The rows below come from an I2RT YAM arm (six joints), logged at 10 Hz.
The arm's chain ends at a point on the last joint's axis. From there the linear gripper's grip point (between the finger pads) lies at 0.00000 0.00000 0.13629 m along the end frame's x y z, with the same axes.
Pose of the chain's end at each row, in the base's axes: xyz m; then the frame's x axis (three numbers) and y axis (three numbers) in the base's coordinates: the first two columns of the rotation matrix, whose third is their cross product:
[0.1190 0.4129 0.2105 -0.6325 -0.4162 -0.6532 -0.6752 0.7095 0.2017]
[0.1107 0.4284 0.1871 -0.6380 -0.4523 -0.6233 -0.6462 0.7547 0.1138]
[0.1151 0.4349 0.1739 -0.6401 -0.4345 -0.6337 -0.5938 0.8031 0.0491]
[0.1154 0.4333 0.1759 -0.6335 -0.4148 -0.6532 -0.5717 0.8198 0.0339]
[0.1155 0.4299 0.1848 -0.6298 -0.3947 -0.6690 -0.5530 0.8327 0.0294]
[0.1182 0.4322 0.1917 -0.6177 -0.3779 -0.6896 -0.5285 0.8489 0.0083]
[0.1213 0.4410 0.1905 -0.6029 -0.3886 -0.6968 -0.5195 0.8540 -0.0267]
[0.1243 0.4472 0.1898 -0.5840 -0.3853 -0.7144 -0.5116 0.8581 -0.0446]
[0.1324 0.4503 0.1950 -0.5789 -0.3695 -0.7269 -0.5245 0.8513 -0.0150]
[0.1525 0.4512 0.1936 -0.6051 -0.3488 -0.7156 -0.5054 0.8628 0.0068]
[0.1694 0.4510 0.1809 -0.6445 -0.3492 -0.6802 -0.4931 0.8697 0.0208]
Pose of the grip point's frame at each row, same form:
[0.1707 0.4904 0.1110 -0.6325 -0.4162 -0.6532 -0.6752 0.7095 0.2017]
[0.1678 0.4932 0.0816 -0.6380 -0.4523 -0.6233 -0.6462 0.7547 0.1138]
[0.1816 0.4905 0.0687 -0.6401 -0.4345 -0.6337 -0.5938 0.8031 0.0491]
[0.1865 0.4871 0.0728 -0.6335 -0.4148 -0.6532 -0.5717 0.8198 0.0339]
[0.1898 0.4828 0.0836 -0.6298 -0.3947 -0.6690 -0.5530 0.8327 0.0294]
[0.1976 0.4826 0.0930 -0.6177 -0.3779 -0.6896 -0.5285 0.8489 0.0083]
[0.2038 0.4881 0.0928 -0.6029 -0.3886 -0.6968 -0.5195 0.8540 -0.0267]
[0.2102 0.4935 0.0946 -0.5840 -0.3853 -0.7144 -0.5116 0.8581 -0.0446]
[0.2175 0.5011 0.1014 -0.5789 -0.3695 -0.7269 -0.5245 0.8513 -0.0150]
[0.2363 0.5011 0.0984 -0.6051 -0.3488 -0.7156 -0.5054 0.8628 0.0068]
[0.2490 0.4985 0.0810 -0.6445 -0.3492 -0.6802 -0.4931 0.8697 0.0208]

